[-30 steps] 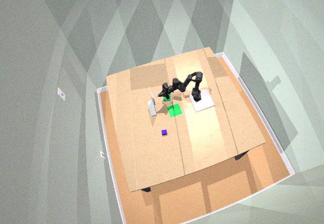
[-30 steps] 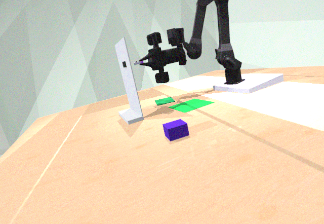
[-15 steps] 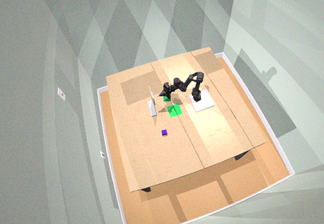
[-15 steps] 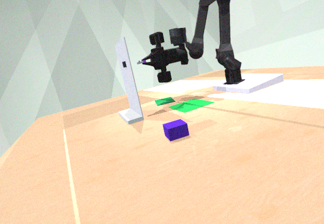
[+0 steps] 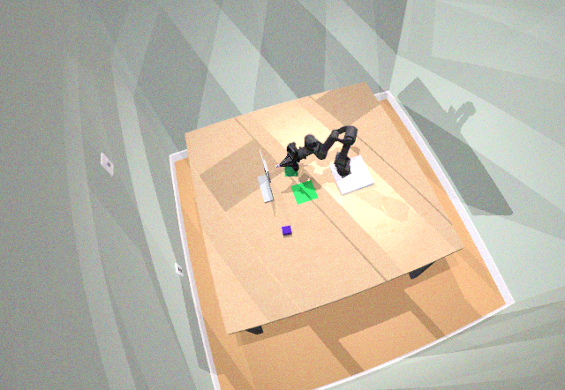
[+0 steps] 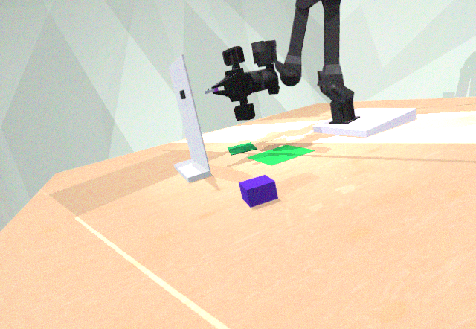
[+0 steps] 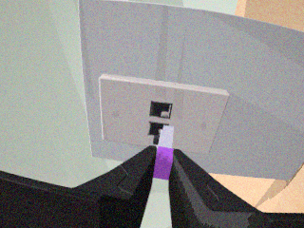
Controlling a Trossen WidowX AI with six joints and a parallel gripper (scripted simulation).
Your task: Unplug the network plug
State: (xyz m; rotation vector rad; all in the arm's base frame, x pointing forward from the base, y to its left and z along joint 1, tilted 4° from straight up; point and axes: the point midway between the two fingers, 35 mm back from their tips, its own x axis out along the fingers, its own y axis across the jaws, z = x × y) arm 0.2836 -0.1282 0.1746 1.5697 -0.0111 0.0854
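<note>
Now: gripper tip 8 cm past the green marked square, 11 cm to the right of it and 18 cm above it. Round my gripper tip: purple network plug (right at my gripper tip); grey upright panel (9 cm ahead, 6 cm below).
</note>
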